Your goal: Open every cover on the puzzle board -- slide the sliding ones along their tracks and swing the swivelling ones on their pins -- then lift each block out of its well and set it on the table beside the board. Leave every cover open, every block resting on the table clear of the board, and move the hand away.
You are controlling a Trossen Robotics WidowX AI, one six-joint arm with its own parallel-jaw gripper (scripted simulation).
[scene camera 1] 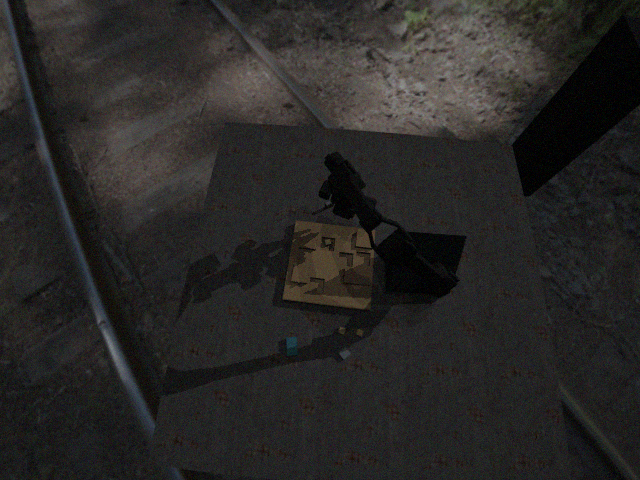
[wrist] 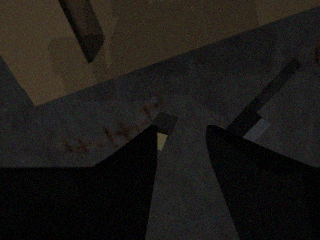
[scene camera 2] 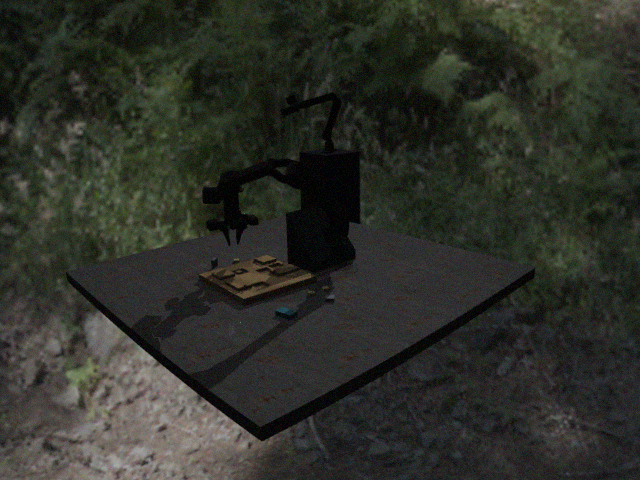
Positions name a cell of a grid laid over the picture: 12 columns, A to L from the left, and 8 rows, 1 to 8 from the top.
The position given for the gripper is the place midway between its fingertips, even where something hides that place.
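Observation:
Scene camera 1 shows a tan puzzle board (scene camera 1: G5). In the wrist view the board (wrist: E2) appears together with the gripper (wrist: G5), and scene camera 2 shows both the gripper (scene camera 2: E5) and the board (scene camera 2: E5).

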